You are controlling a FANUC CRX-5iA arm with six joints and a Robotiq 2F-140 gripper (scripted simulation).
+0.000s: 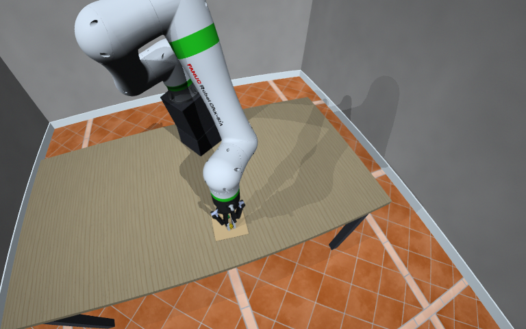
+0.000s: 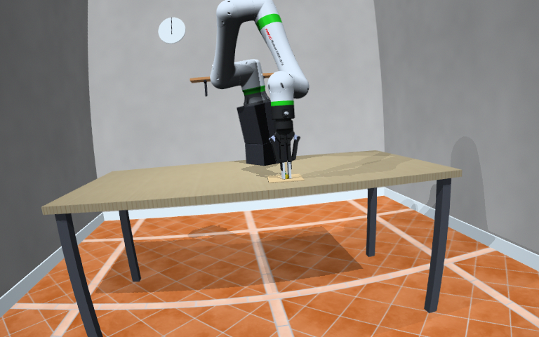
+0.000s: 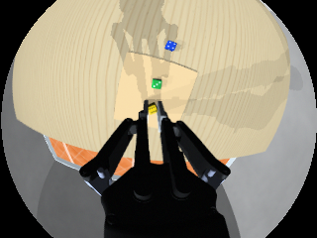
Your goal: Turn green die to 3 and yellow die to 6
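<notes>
The yellow die is 30 mm below my hand. Also, from my hand: tan mat: 20 mm behind, 40 mm below; then blue die: 120 mm behind, 30 mm below; then green die: 50 mm behind, 30 mm below.
</notes>
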